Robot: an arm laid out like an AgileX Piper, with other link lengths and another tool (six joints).
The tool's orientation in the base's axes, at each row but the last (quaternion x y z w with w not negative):
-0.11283 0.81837 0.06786 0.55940
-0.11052 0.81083 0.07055 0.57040
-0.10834 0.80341 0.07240 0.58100
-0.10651 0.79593 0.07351 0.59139
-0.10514 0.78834 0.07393 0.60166
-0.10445 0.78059 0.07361 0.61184
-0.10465 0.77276 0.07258 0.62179
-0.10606 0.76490 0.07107 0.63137
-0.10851 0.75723 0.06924 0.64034
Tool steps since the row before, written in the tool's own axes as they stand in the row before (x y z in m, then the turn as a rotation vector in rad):
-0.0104 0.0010 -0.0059 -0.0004 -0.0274 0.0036
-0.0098 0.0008 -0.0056 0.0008 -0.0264 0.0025
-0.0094 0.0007 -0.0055 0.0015 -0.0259 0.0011
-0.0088 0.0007 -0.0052 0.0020 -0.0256 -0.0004
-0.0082 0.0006 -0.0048 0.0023 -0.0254 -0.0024
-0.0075 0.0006 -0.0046 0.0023 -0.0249 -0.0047
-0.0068 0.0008 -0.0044 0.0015 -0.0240 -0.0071
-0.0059 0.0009 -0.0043 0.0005 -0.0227 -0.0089
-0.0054 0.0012 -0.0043 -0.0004 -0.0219 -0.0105
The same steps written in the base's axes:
-0.0019 0.0007 0.0118 0.0105 -0.0256 -0.0005
-0.0021 0.0004 0.0111 0.0089 -0.0250 -0.0013
-0.0024 0.0002 0.0106 0.0072 -0.0249 -0.0015
-0.0025 0.0001 0.0099 0.0056 -0.0250 -0.0016
-0.0025 0.0000 0.0092 0.0036 -0.0253 -0.0013
-0.0028 0.0000 0.0084 0.0014 -0.0254 -0.0008
-0.0030 0.0002 0.0076 -0.0010 -0.0250 0.0005
-0.0033 0.0003 0.0066 -0.0028 -0.0242 0.0018
-0.0036 0.0005 0.0060 -0.0044 -0.0237 0.0029

